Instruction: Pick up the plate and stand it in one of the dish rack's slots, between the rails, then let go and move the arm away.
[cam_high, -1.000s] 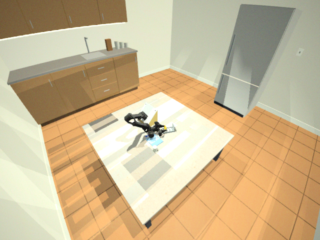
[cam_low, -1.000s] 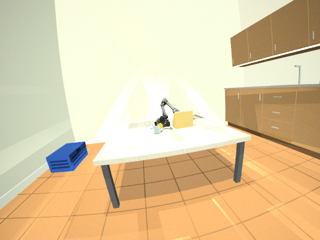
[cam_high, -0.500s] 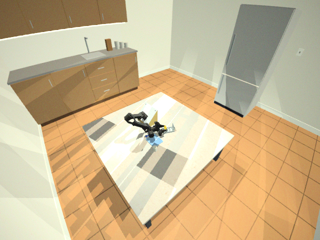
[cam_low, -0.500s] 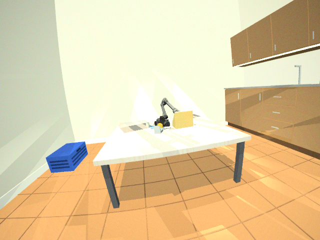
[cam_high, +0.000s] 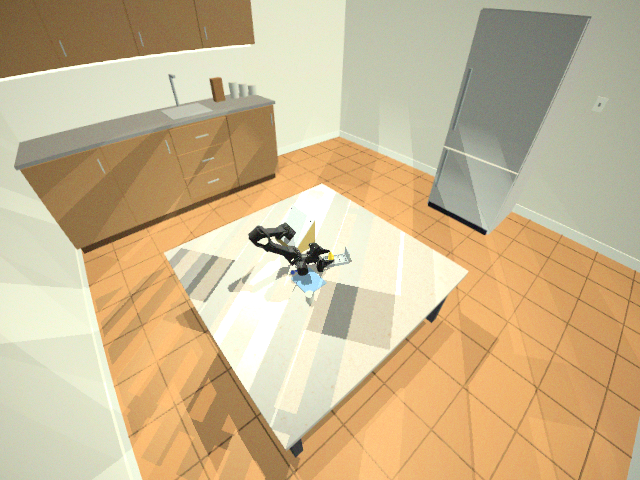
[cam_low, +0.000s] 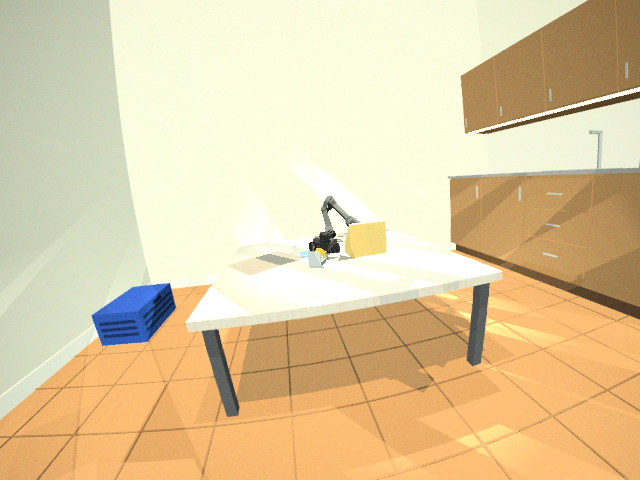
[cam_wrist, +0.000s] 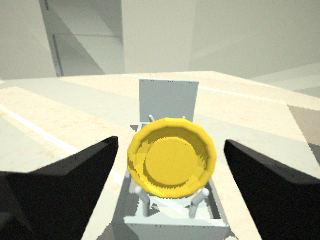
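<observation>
Now: the plate 1 cm to the right of my gripper tip and 1 cm below it. From my gripper tip the other things lie so: dish rack: 3 cm below, 2 cm to the left, 1 cm ahead; small white cup: 26 cm to the right, 14 cm ahead, 3 cm below.
</observation>
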